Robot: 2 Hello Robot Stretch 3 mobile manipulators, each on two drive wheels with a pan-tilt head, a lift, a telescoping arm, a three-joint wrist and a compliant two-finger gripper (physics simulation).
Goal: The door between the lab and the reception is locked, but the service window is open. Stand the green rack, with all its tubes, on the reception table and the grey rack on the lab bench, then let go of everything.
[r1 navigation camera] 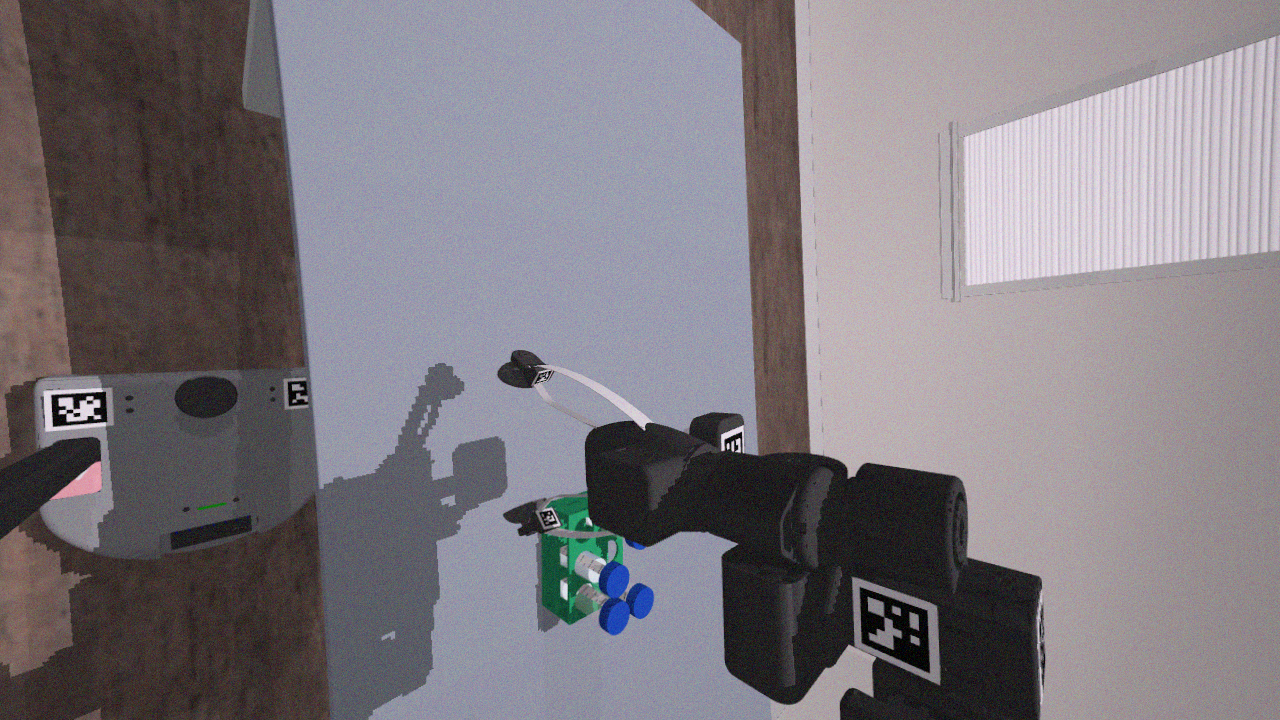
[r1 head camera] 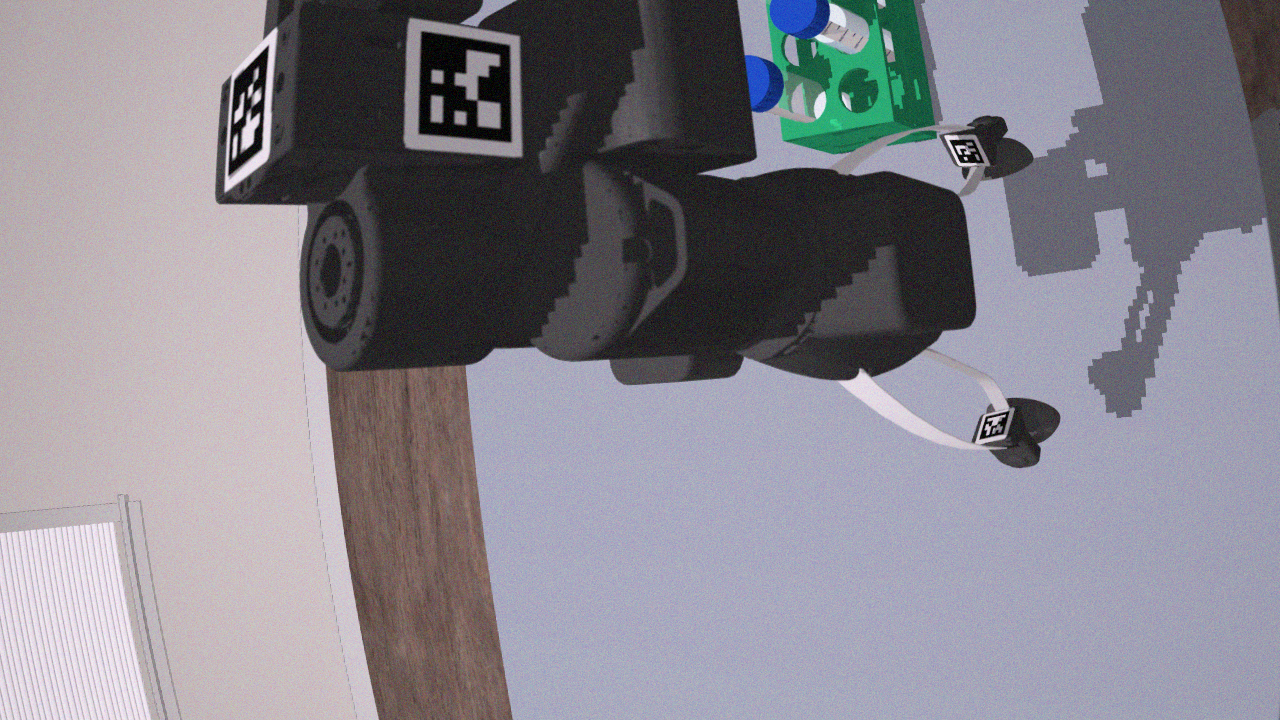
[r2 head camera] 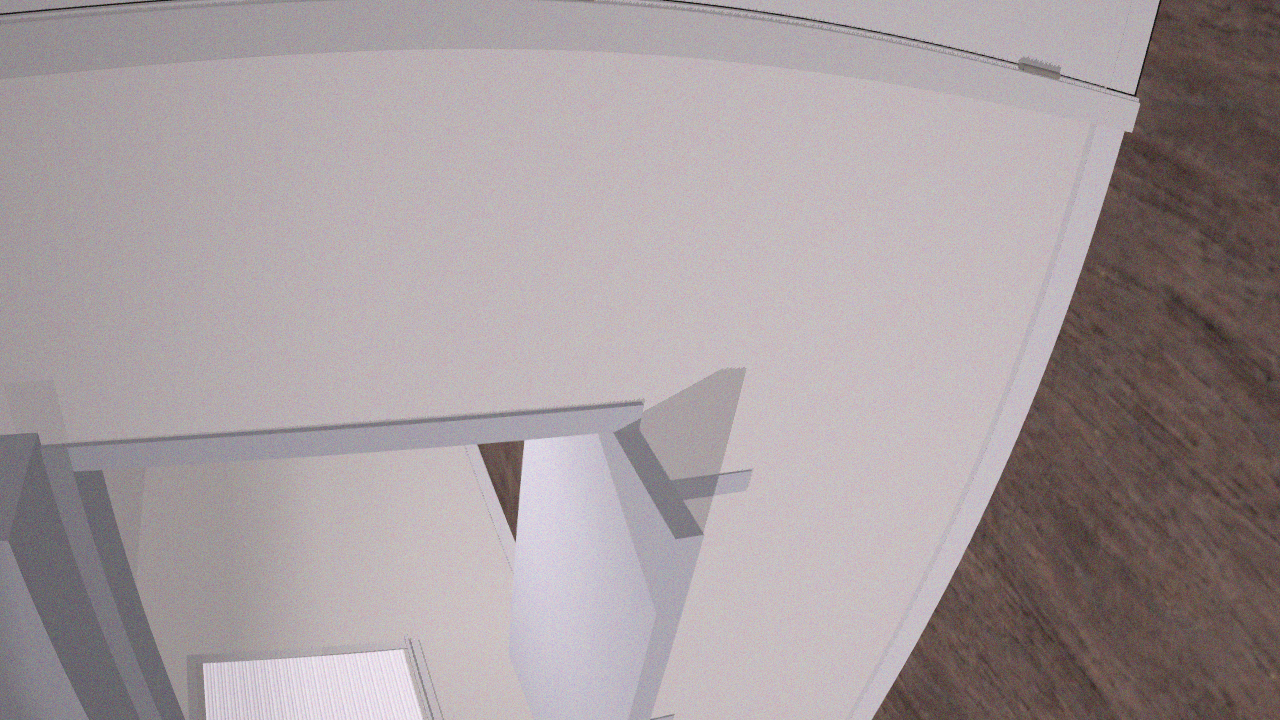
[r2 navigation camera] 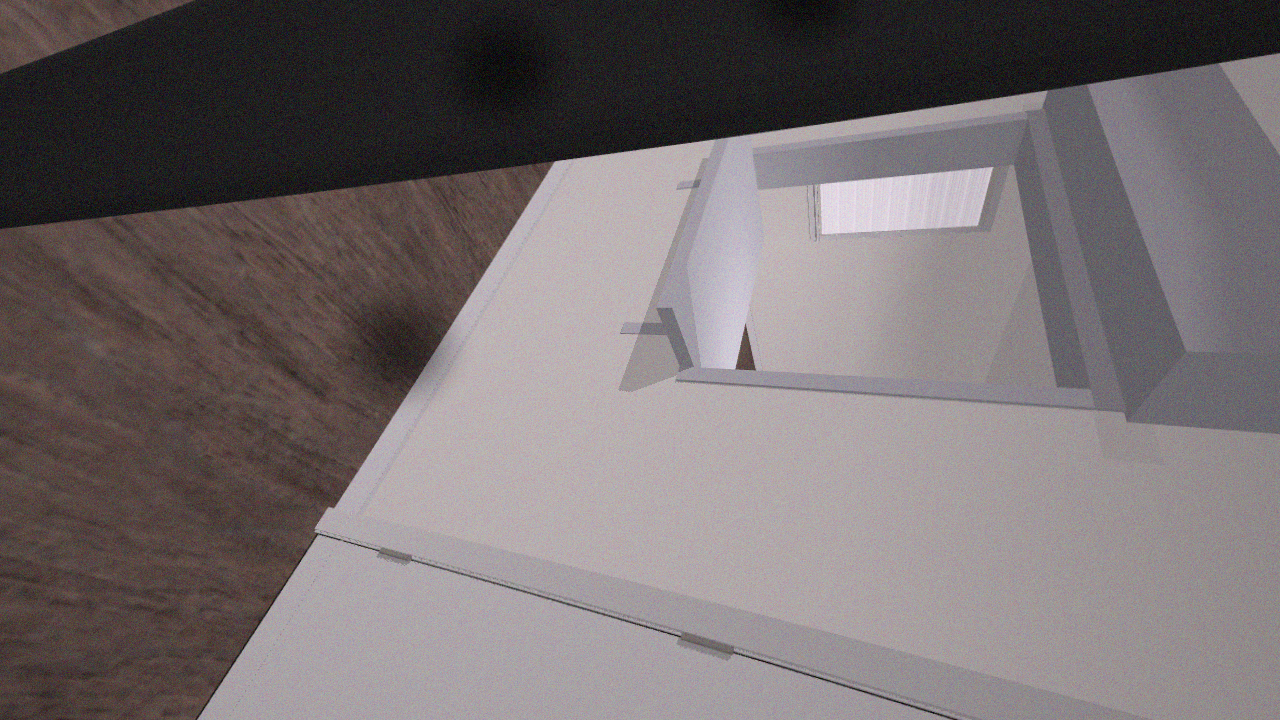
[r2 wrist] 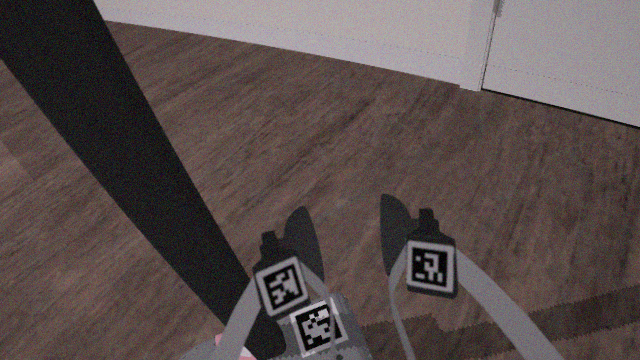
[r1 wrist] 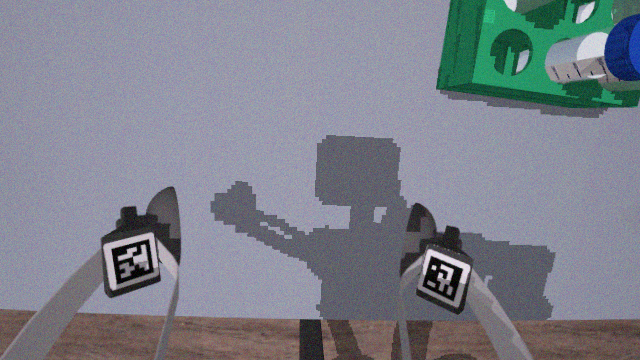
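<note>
The green rack [r1 head camera: 913,80] [r1 navigation camera: 551,573] [r1 wrist: 537,82] stands on a blue-grey table top [r1 head camera: 716,555] [r1 navigation camera: 537,179] [r1 wrist: 250,75], with several tubes with blue caps [r1 head camera: 799,13] [r1 navigation camera: 614,577] [r1 wrist: 622,47] in it. The r1 gripper [r1 head camera: 1013,291] [r1 navigation camera: 524,443] [r1 wrist: 292,232] is open above the table; in its wrist view the rack lies beyond the right finger, at the upper right, partly cut off. The r2 gripper [r2 wrist: 349,235] is open and empty above a wooden floor. The grey rack does not show in any view.
The service window's frame [r2 head camera: 313,434] [r2 navigation camera: 895,389] stands open in a pale wall. A white door [r2 navigation camera: 429,644] [r2 wrist: 565,55] is closed beside it. A black mast [r2 wrist: 115,125] crosses the r2 wrist view. A grey robot base [r1 navigation camera: 152,456] stands beside the table.
</note>
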